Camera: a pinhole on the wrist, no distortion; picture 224 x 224 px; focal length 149.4 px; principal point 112.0 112.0 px. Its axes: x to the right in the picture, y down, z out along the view. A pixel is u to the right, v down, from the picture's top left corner.
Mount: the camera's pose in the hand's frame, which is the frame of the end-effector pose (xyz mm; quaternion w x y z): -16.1 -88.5 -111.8 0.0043 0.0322 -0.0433 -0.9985
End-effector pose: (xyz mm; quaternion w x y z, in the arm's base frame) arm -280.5 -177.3 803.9 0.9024 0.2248 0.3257 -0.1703
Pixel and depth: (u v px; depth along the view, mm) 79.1 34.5 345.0
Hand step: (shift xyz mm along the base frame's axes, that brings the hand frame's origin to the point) 193.9 -18.6 162.8
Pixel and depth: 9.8 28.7 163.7
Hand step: 95.4 -24.6 -16.4
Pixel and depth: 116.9 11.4 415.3
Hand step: 201.1 56.6 294.7
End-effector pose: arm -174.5 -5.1 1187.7 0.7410 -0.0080 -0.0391 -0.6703
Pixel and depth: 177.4 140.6 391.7
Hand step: -164.4 214.8 252.4
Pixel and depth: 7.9 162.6 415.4
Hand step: -179.8 -242.8 340.1
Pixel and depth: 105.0 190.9 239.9
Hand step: -201.2 8.8 128.8
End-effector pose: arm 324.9 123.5 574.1 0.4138 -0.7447 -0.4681 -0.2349
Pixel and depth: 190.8 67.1 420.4
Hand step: -66.9 86.0 -377.5
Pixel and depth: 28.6 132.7 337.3
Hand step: -33.7 298.7 20.8
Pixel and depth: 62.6 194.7 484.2
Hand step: -241.8 462.7 -13.0
